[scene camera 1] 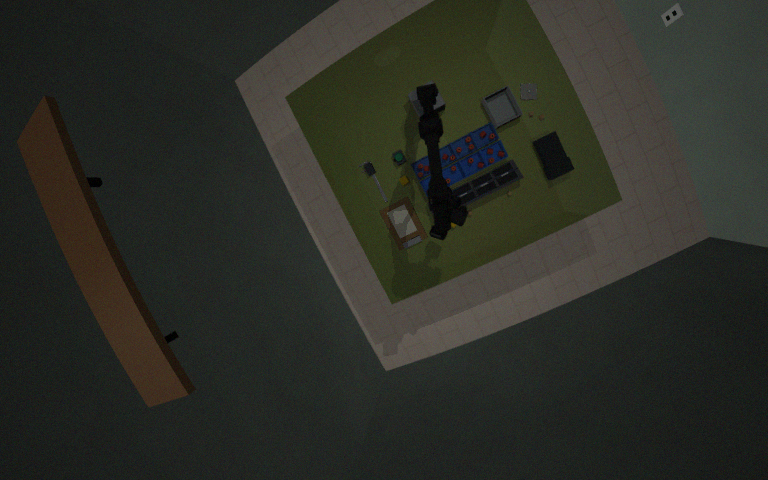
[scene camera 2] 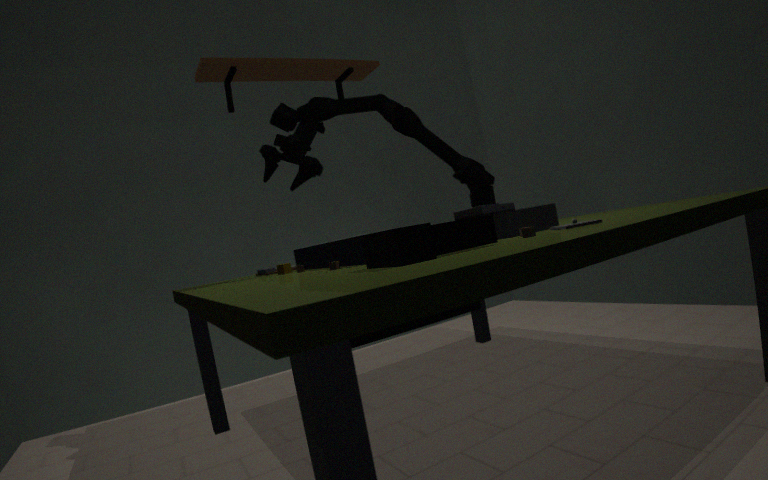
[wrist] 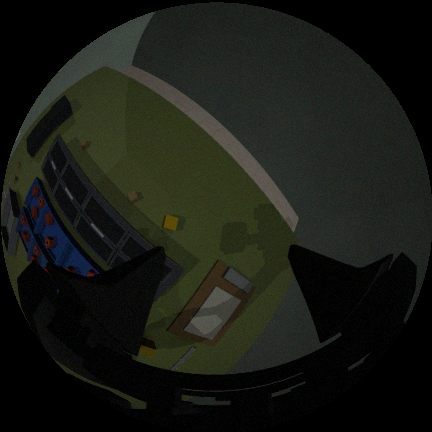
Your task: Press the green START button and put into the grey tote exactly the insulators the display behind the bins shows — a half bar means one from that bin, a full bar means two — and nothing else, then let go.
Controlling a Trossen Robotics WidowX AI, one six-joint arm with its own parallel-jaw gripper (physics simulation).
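Frame: origin at the arm's base, x ahead, y left, z up, level; metres.
Where they show: gripper, fingertip midpoint: [scene camera 2: 277, 186] [wrist: 229, 253]; arm's base, link origin: [scene camera 1: 428, 98] [scene camera 2: 484, 207].
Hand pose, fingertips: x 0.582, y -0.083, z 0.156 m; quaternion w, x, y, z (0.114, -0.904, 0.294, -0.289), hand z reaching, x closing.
Observation:
Each offset is from my fingertips to the top centre of the thing. "spot": to the spot under its first point.
My gripper [scene camera 1: 449, 226] [scene camera 2: 278, 185] [wrist: 229, 253] is open and empty, high above the table beyond the display. The blue bins {spot: dx -0.244, dy +0.150, dz -0.233 m} [scene camera 1: 462, 164] [wrist: 65, 255] hold several red-orange insulators {dx -0.351, dy +0.284, dz -0.210 m} [scene camera 1: 482, 134] {dx -0.248, dy +0.192, dz -0.209 m} [wrist: 49, 243]; the arm covers part of them. The dark display [scene camera 1: 491, 189] [wrist: 83, 205] stands behind the bins. Three of its windows show pale bars, whose lengths I cannot tell reliably; a finger partly covers the near end in the wrist view. The green START button {dx -0.372, dy -0.134, dz -0.198 m} [scene camera 1: 399, 157] is left of the bins. The grey tote {dx -0.444, dy +0.403, dz -0.185 m} [scene camera 1: 508, 119] stands beyond their right end and looks empty in scene camera 1.
A wood-framed tray {dx -0.045, dy -0.218, dz -0.221 m} [scene camera 1: 389, 223] [wrist: 196, 301] lies left of the display. Yellow blocks [scene camera 1: 403, 180] [wrist: 171, 222] and small wooden cubes {dx -0.003, dy +0.121, dz -0.222 m} [wrist: 132, 196] lie around. A black box {dx -0.158, dy +0.568, dz -0.183 m} [scene camera 1: 552, 155], a flat grey plate {dx -0.483, dy +0.554, dz -0.223 m} [scene camera 1: 528, 91] and a black-headed tool {spot: dx -0.370, dy -0.297, dz -0.220 m} [scene camera 1: 369, 168] are on the table. A shelf [scene camera 2: 283, 69] hangs behind.

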